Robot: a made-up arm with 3 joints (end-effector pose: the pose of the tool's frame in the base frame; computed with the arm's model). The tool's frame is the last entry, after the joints.
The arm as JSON. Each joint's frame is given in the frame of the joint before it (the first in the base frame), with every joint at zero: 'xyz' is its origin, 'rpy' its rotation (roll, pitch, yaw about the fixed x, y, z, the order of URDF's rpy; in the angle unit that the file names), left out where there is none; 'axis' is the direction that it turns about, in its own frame. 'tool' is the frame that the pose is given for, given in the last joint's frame.
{
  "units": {
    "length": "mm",
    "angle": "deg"
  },
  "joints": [
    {
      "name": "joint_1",
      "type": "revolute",
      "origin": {
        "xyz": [
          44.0,
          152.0,
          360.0
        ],
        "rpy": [
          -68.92,
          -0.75,
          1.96
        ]
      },
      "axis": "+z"
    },
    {
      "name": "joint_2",
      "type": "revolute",
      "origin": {
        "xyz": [
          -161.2,
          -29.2,
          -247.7
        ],
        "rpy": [
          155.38,
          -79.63,
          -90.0
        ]
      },
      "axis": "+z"
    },
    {
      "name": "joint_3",
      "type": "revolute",
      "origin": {
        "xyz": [
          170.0,
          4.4,
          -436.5
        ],
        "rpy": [
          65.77,
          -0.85,
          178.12
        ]
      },
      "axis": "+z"
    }
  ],
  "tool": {
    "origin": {
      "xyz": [
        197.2,
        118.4,
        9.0
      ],
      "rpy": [
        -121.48,
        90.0,
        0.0
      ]
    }
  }
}
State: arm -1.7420 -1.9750 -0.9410
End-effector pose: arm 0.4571 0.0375 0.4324 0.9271 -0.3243 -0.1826 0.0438
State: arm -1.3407 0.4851 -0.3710
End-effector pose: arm 0.3724 -0.0385 0.2320 -0.0495 -0.6498 -0.0121 0.7584
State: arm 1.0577 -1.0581 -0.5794
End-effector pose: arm -0.3065 0.0297 0.1421 0.1389 0.5422 -0.4546 0.6928
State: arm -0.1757 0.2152 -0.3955
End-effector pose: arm 0.1216 0.0497 -0.0316 0.1460 -0.1206 0.0723 0.9792
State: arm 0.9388 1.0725 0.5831
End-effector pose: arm -0.1502 0.0537 0.2818 -0.2262 -0.0601 0.5910 0.7720
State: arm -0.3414 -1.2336 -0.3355
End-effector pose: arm 0.1208 0.0914 -0.0247 0.4590 0.0607 -0.4660 0.7540
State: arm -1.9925 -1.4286 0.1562
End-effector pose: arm 0.2897 -0.0882 0.3367 0.6196 -0.4595 -0.3189 0.5507
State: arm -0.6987 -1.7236 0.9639
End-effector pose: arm 0.1862 -0.1232 0.1874 0.1689 0.3407 -0.4145 0.8268
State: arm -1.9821 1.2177 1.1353
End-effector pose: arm 0.3203 0.1463 0.2432 -0.6473 -0.5143 -0.5619 0.0273
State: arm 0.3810 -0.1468 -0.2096
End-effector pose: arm -0.0658 0.0273 0.0152 0.1123 0.2125 -0.0153 0.9706
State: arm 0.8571 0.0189 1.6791
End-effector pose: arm -0.0532 0.2713 0.3104 -0.6877 0.1382 0.3902 0.5964
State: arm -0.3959 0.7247 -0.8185
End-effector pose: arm 0.2519 0.0729 -0.0677 0.1784 -0.2364 0.2917 0.9095
